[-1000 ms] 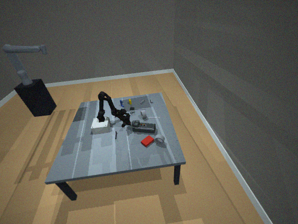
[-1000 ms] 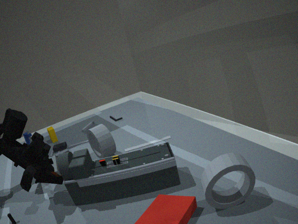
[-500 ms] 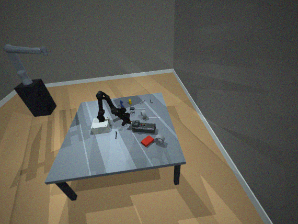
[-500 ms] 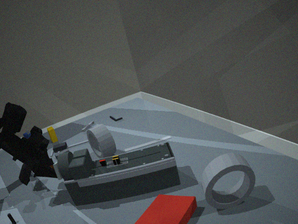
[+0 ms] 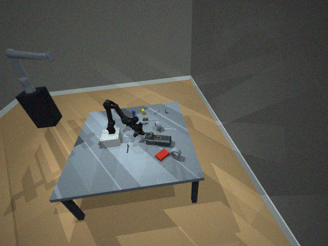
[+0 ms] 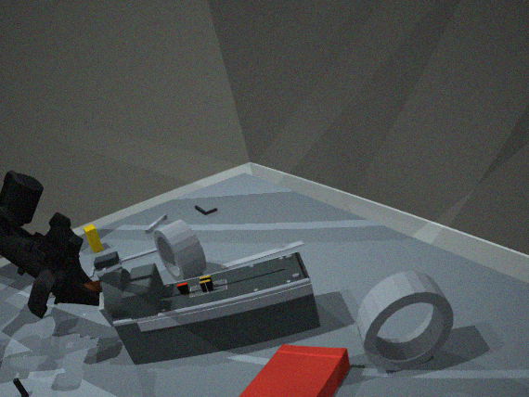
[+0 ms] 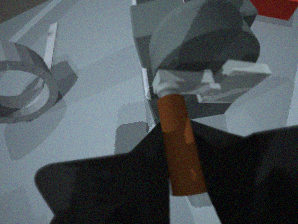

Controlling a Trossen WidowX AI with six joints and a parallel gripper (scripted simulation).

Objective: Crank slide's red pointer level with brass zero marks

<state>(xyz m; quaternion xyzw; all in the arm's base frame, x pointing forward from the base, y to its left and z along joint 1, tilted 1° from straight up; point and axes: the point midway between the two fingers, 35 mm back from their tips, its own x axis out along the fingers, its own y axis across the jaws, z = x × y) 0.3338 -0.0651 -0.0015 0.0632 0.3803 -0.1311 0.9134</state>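
Now: gripper tip 120 mm short of the red pointer, 70 mm to the left of it and 10 mm below it. From my gripper tip the other things lie so: brown handle: 20 mm behind, 30 mm above; yellow block: 30 mm behind, 530 mm to the left, 50 mm below; blue clamp: 150 mm behind, 470 mm to the left, 20 mm below.
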